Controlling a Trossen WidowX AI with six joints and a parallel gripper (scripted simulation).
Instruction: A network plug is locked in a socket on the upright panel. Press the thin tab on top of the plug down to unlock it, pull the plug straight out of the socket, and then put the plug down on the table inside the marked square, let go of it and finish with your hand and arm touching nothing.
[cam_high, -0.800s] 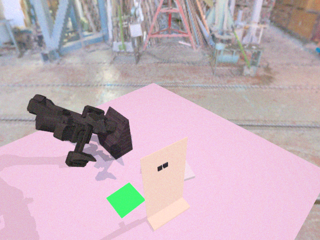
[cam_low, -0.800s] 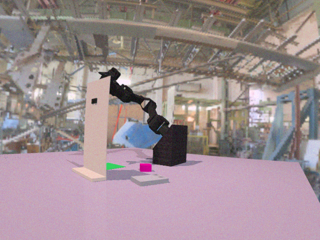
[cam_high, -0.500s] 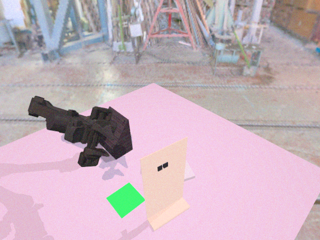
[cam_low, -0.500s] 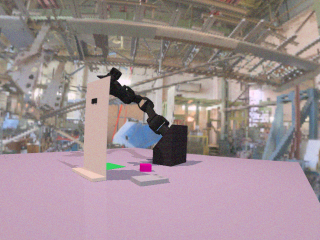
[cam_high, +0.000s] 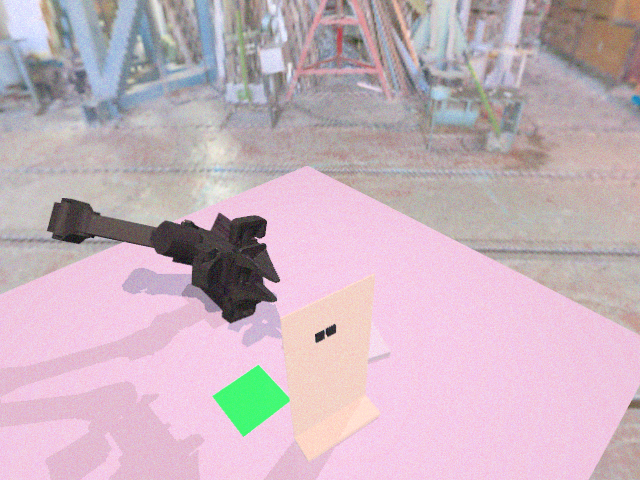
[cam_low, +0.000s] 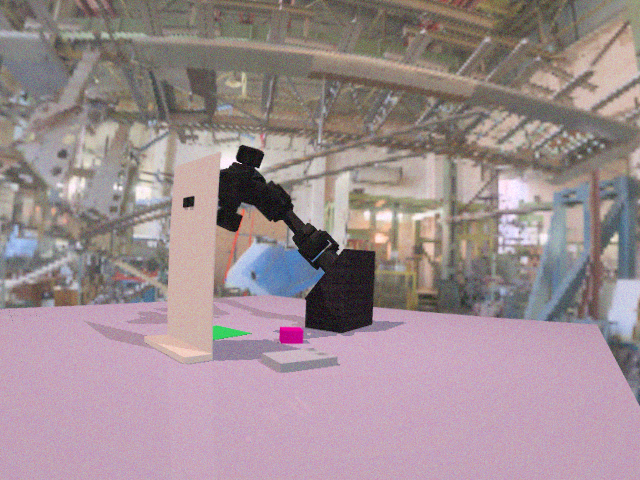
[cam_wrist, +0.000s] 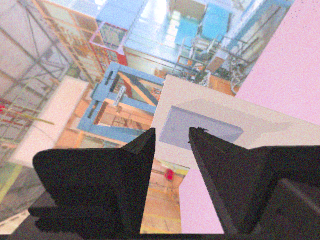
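Now: gripper tip 7 cm short of the pale grey plug, 6 cm above it and 4 cm to the right of it. From my gripper tip the other things lie so: flat grey plate: 32 cm below, 23 cm to the left, 2 cm ahead; upright panel: 17 cm below, 9 cm ahead, 3 cm to the left; green marked square: 32 cm below, 7 cm behind, 4 cm to the right.
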